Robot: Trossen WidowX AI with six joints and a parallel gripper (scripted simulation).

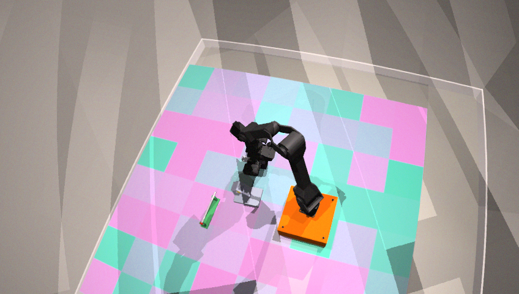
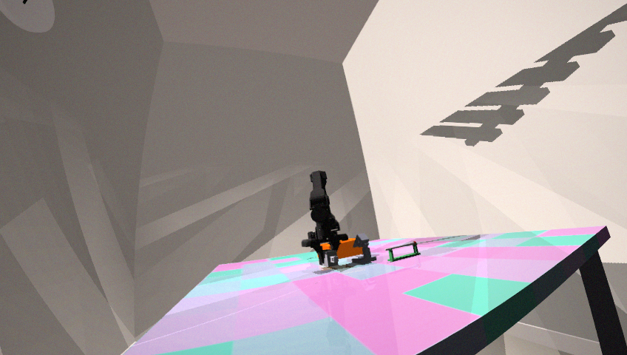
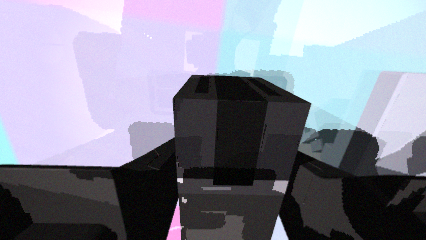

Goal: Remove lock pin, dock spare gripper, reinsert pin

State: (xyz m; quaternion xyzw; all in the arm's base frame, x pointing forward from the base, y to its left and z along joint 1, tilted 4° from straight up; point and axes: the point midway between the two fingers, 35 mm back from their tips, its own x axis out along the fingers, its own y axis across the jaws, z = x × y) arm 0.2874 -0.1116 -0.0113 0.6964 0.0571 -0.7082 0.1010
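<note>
My gripper tip is 10 mm past the grey mount, 160 mm to the right of it and 30 mm below it. Round my gripper tip: spare gripper (10 mm ahead, 20 mm above); green rack (90 mm ahead, 290 mm to the left).
</note>
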